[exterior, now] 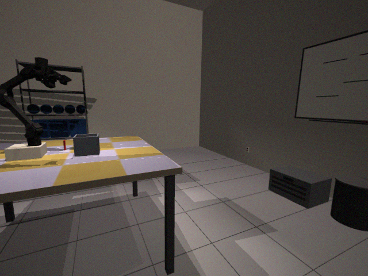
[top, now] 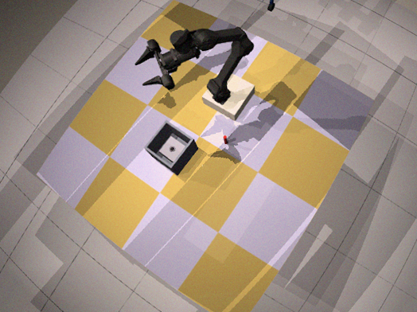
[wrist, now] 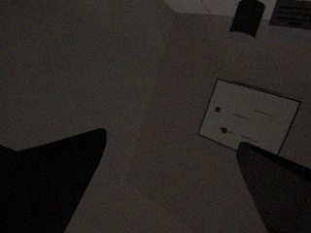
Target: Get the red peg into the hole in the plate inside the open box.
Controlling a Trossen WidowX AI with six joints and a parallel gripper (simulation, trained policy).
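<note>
Right now my gripper tip is 500 mm above the red peg, 250 mm to the right of it and 110 mm past it.
</note>
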